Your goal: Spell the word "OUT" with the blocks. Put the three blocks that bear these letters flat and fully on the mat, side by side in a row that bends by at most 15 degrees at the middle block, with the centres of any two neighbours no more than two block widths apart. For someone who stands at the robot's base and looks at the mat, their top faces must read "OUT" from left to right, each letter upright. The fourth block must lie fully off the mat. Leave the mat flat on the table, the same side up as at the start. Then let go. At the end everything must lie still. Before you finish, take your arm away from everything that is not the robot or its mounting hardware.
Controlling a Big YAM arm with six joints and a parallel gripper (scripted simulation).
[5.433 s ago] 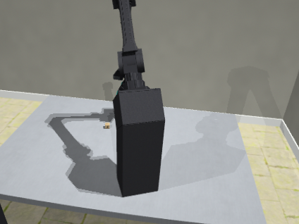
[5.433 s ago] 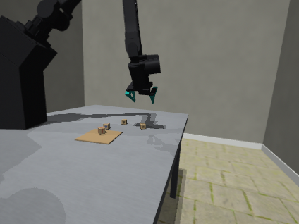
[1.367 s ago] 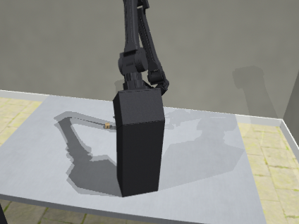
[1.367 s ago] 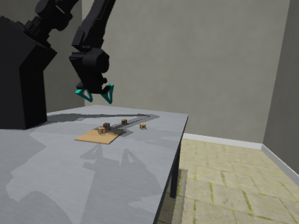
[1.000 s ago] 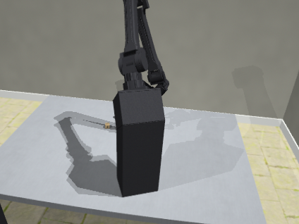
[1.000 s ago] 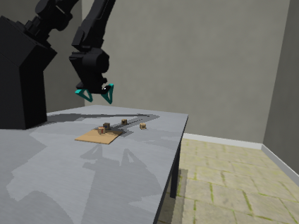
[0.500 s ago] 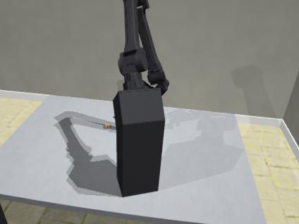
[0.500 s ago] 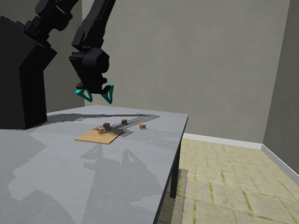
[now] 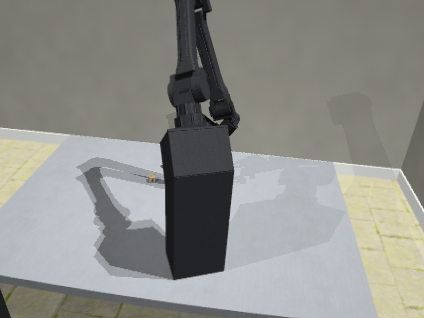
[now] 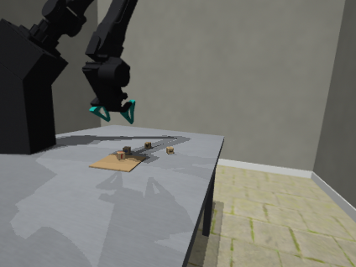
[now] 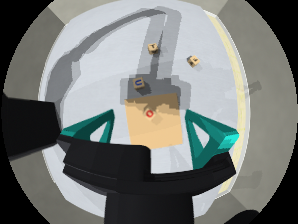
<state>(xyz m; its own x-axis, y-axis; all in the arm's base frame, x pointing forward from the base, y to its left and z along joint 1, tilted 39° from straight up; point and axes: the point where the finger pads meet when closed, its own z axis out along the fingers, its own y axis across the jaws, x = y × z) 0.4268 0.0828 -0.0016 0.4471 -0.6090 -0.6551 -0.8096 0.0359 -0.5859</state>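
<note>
Right now my hand is 140 mm above the tan mat, 20 mm to the left of it and 20 mm short of it.
</note>
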